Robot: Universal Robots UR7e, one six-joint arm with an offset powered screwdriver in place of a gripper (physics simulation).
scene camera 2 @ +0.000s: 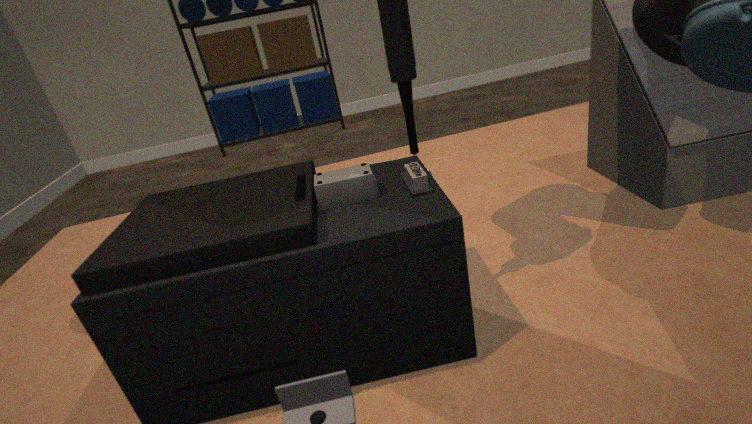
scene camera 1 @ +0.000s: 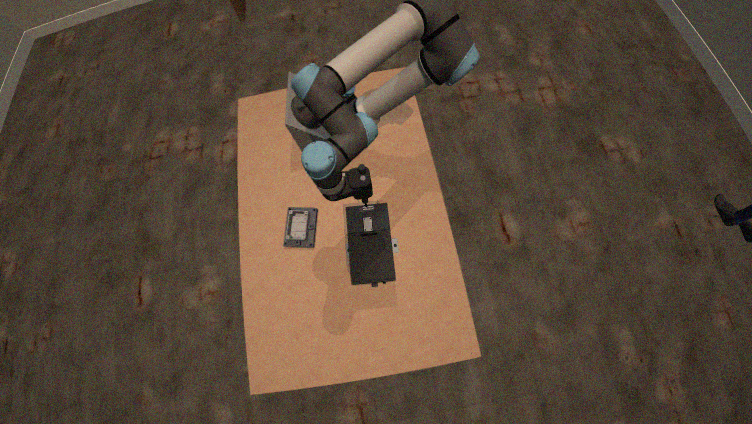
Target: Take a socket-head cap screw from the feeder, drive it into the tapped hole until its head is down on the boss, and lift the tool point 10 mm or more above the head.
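Observation:
The black feeder (scene camera 1: 371,260) (scene camera 2: 273,310) stands on the table, with a small pale pick-up block (scene camera 1: 368,208) (scene camera 2: 417,179) near one end of its top. Small dark details show on that block, too coarse to make out a screw. My screwdriver (scene camera 1: 365,204) (scene camera 2: 414,153) points down, its tip a little above the block and apart from it. A tiny pale spot shows at the tip; whether it is a screw, I cannot tell. A grey fixture (scene camera 1: 311,237) with a light part (scene camera 1: 298,225) lies left of the feeder in scene camera 1; its tapped hole and boss are too small to identify.
A light block (scene camera 1: 367,223) (scene camera 2: 344,181) stands on the feeder beside its raised dark cover (scene camera 2: 210,215). A metal bracket (scene camera 1: 395,245) (scene camera 2: 315,390) sits at the feeder's side. The arm's grey pedestal (scene camera 2: 626,121) and a storage rack (scene camera 2: 263,76) also show.

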